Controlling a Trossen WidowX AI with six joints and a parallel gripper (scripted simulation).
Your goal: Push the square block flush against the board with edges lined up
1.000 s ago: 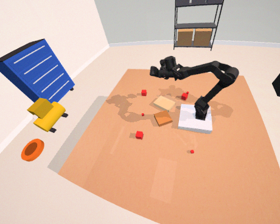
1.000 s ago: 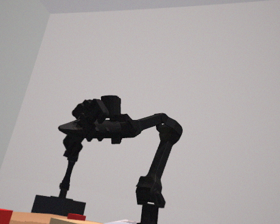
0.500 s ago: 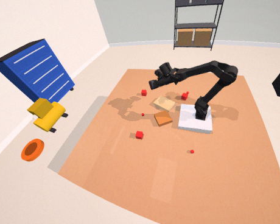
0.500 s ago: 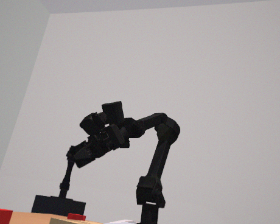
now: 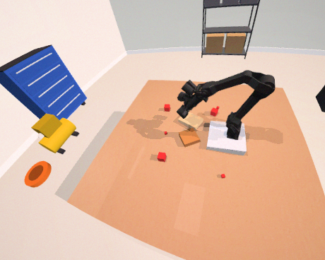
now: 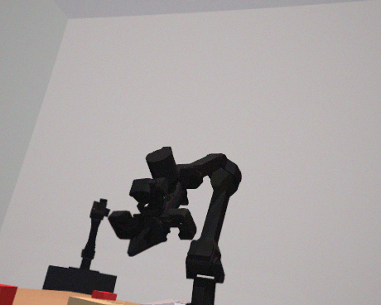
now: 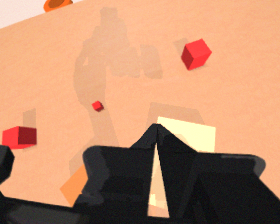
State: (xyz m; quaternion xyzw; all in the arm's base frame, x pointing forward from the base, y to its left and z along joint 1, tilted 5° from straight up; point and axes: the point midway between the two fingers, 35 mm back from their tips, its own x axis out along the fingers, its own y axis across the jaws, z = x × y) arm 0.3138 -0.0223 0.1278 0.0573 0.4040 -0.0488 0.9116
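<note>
My gripper tip is now 90 mm past the square block, 110 mm to the right of it and 100 mm above it. The rest, counted from my gripper tip: board: 50 mm behind, 40 mm to the right, 100 mm below.
</note>
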